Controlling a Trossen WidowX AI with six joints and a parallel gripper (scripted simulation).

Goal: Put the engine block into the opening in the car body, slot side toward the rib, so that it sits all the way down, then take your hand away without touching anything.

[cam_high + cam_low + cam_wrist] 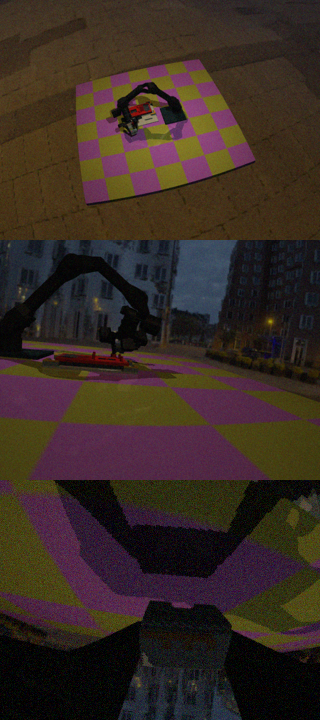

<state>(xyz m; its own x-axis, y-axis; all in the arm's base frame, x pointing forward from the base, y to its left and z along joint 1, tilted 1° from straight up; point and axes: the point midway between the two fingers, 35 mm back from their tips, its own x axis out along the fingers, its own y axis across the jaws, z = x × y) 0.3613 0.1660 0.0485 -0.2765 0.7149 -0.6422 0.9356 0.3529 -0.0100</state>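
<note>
Right now the fixture plate is 22 cm to the right of my gripper tip, 4 cm behind it and 3 cm below it. The rest, counted from my gripper tip: engine block right at my gripper tip.
</note>
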